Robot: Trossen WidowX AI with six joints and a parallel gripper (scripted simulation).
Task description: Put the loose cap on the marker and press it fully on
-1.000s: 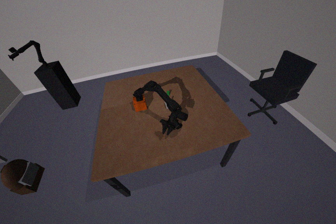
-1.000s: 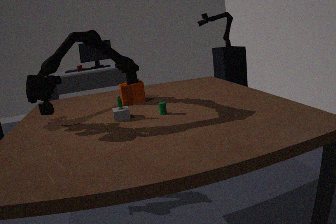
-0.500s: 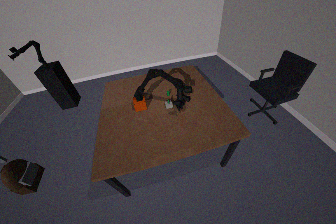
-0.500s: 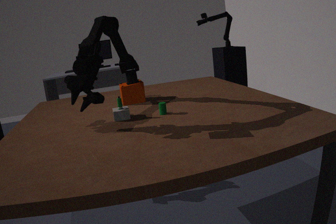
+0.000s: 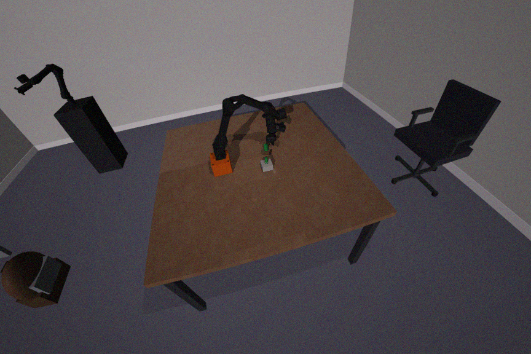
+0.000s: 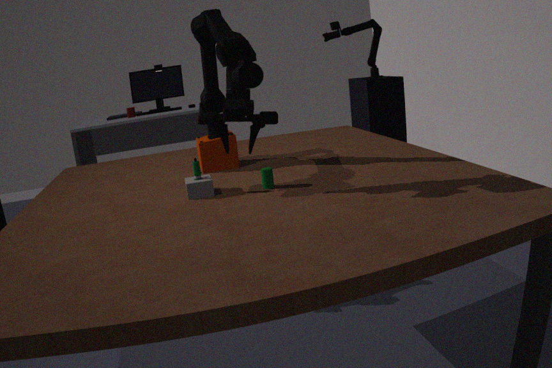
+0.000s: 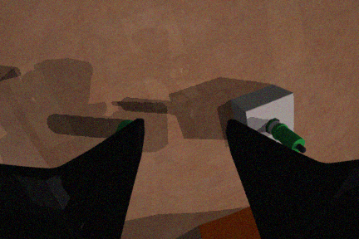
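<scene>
Now: gripper tip 8 cm above the green cap, 7 cm to the right of it and 4 cm past it. From my gripper tip the other things lie so: grey holder block: 10 cm to the right, 9 cm below, 8 cm behind.
</scene>
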